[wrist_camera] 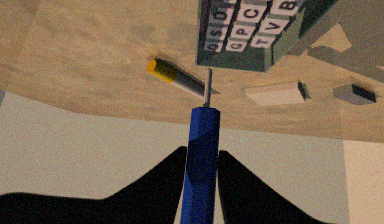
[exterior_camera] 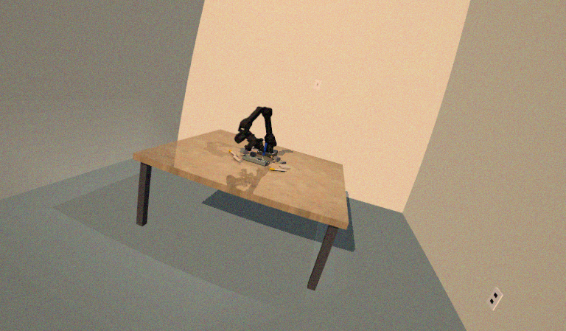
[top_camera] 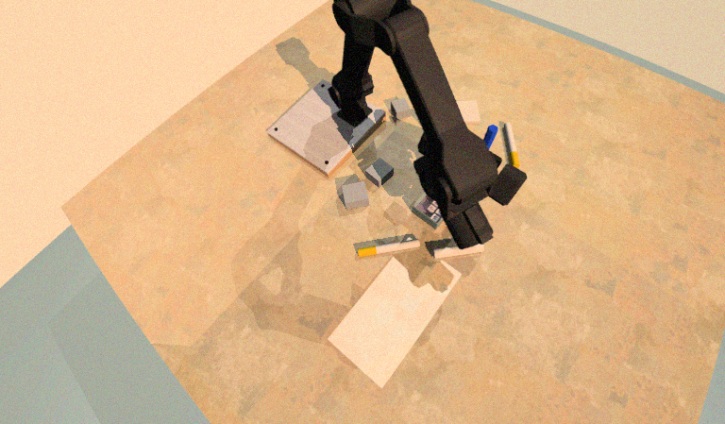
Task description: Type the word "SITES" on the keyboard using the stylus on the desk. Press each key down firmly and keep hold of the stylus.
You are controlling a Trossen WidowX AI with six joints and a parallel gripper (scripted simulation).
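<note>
My gripper tip is 7 cm short of the pale stick, 16 cm to the left of it and 9 cm above it. The rest, counted from my gripper tip: pale pad 12 cm behind, 15 cm to the left, 9 cm below; then blue stylus 1 cm below.
</note>
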